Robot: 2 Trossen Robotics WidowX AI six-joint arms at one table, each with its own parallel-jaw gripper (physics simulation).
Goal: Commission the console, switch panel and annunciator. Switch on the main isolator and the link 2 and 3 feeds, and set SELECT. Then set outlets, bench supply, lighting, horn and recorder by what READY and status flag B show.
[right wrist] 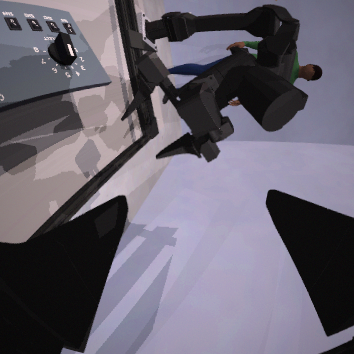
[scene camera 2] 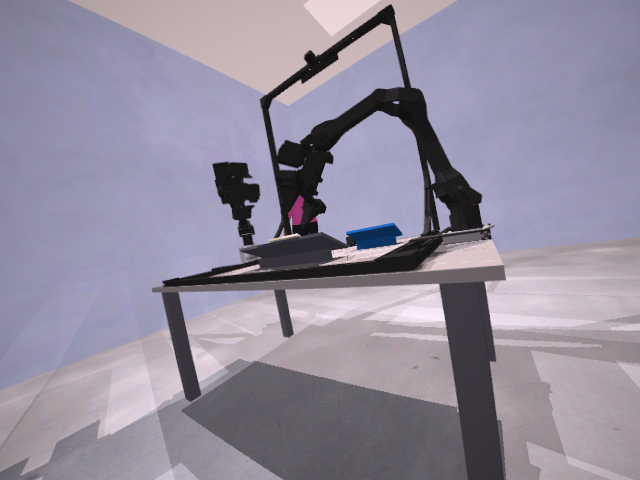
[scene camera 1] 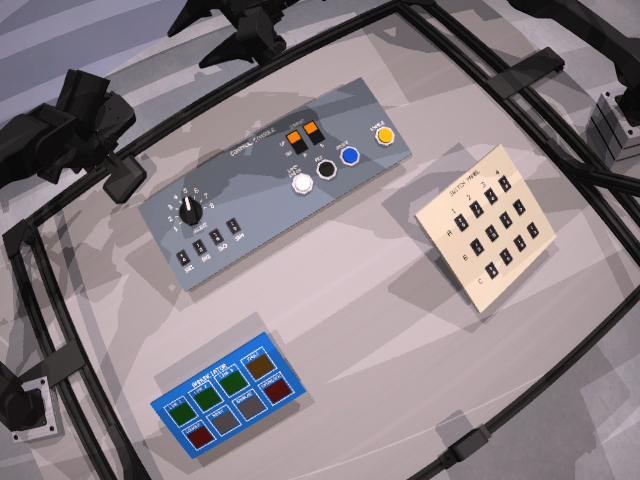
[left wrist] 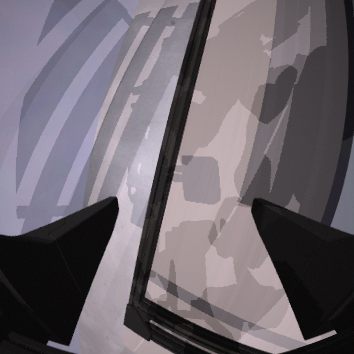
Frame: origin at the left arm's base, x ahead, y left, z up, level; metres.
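Seen in the pictures: left gripper, fingertip midpoint: (right wrist: 139, 138) (scene camera 2: 293, 222) (scene camera 1: 116, 148) (left wrist: 185, 204); right gripper, fingertip midpoint: (right wrist: 197, 199) (scene camera 2: 252, 191) (scene camera 1: 184, 51); left arm's base at its link origin: (right wrist: 149, 31) (scene camera 2: 468, 229) (scene camera 1: 29, 410); right arm's base at its link origin: (scene camera 2: 248, 245) (scene camera 1: 635, 109).
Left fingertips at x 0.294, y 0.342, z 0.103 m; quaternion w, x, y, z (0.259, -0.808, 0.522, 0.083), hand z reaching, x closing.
Offsets run from my left fingertips to a thing's top centre.
The grey console @[0.030 m down, 0.224 m ahead, 0.108 m right] (scene camera 1: 258, 175) (scene camera 2: 294, 249) (right wrist: 25, 65) has a SELECT knob @[0.030 m down, 0.092 m ahead, 0.134 m right] (scene camera 1: 190, 210) (right wrist: 62, 50), pointing near 5 in scene camera 1. Its two status indicators (scene camera 1: 297, 142) (scene camera 1: 313, 132) show orange upper halves. The cream switch panel (scene camera 1: 439, 227) is at the right; its small rocker positions are unclear. The blue annunciator @[0.049 m down, 0.062 m ahead, 0.401 m right] (scene camera 1: 170, 400) (scene camera 2: 374, 235) has dark green, amber, red and grey windows; the READY window @[0.077 m down, 0.050 m ahead, 0.443 m right] (scene camera 1: 224, 422) is grey. My left gripper (scene camera 1: 124, 178) (left wrist: 185, 204) (right wrist: 139, 138) is open above the table's edge. My right gripper (scene camera 1: 185, 51) (right wrist: 197, 199) is open beyond the console's upper edge.
The black frame (scene camera 1: 330, 38) (left wrist: 170, 150) runs around the table (scene camera 1: 341, 310) (scene camera 2: 330, 280). Console buttons are white @[0.064 m down, 0.263 m ahead, 0.139 m right] (scene camera 1: 302, 183), black @[0.064 m down, 0.304 m ahead, 0.129 m right] (scene camera 1: 326, 169), blue @[0.064 m down, 0.345 m ahead, 0.119 m right] (scene camera 1: 349, 155) and yellow @[0.064 m down, 0.409 m ahead, 0.103 m right] (scene camera 1: 384, 135). A person in pink (scene camera 2: 298, 210) stands behind the table.
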